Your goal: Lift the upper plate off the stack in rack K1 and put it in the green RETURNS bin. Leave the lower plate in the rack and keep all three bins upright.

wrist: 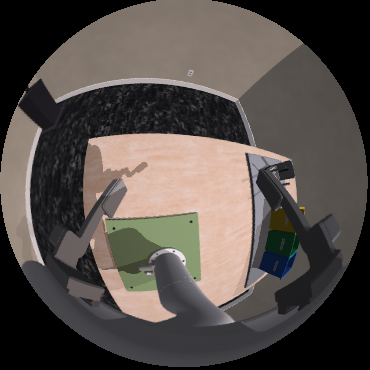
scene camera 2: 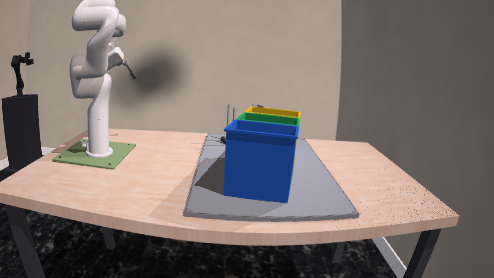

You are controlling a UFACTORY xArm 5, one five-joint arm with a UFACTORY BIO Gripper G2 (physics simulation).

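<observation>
My gripper is open, high above the table near the arm's base, far from the rack and bins. The green bin stands upright between the yellow bin and the blue bin, which are also upright. In the scene view, thin upright rods show behind the bins. In the wrist view, a dark rack-like object stands past the yellow bin, partly hidden by a finger. I cannot make out the rack's label or the two plates.
The bins stand on a grey mat on the wooden table. The arm's base is on a green plate. A dark pedestal with a small black device stands beyond the table.
</observation>
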